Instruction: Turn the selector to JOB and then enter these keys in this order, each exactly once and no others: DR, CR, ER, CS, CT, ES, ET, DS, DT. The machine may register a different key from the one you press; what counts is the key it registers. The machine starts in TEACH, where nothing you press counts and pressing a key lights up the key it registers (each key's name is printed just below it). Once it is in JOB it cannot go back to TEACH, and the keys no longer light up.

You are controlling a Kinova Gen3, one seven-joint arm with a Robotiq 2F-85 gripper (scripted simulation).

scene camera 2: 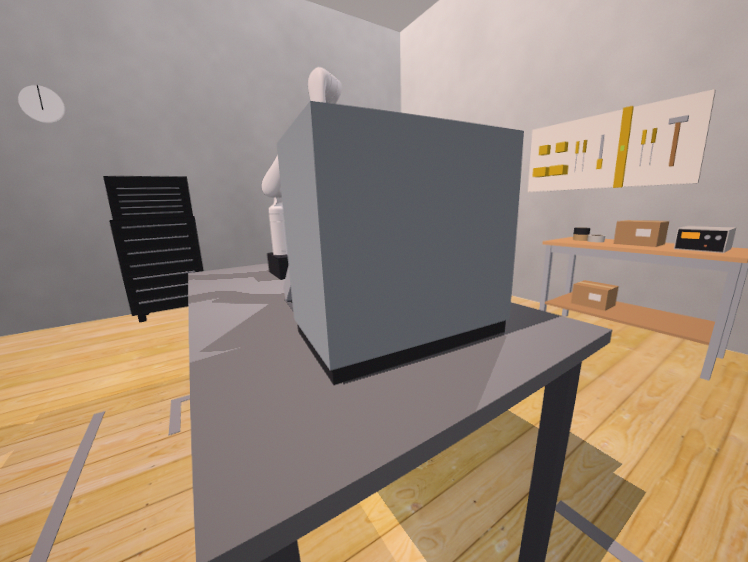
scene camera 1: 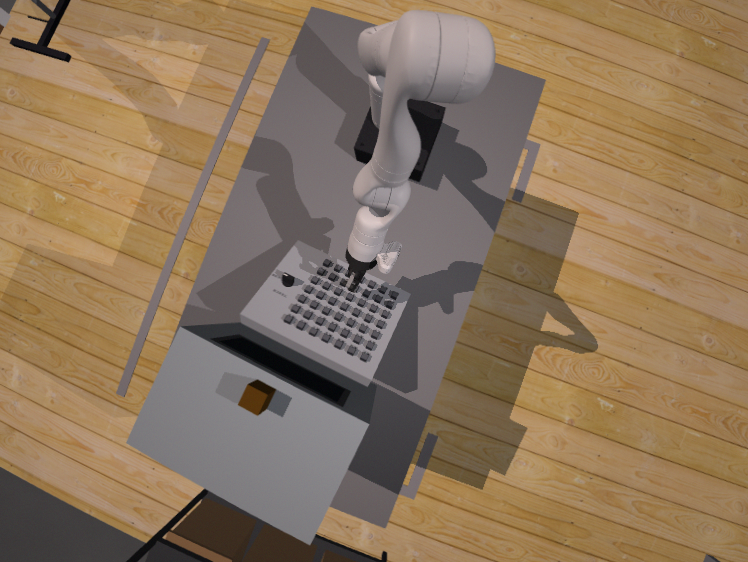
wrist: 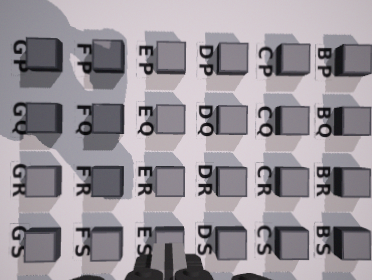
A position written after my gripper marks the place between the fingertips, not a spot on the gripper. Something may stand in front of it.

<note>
In view: my gripper [wrist: 168, 264] and a grey box [scene camera 2: 401, 229].
The grey box also shows in scene camera 1 [scene camera 1: 279, 451].
</note>
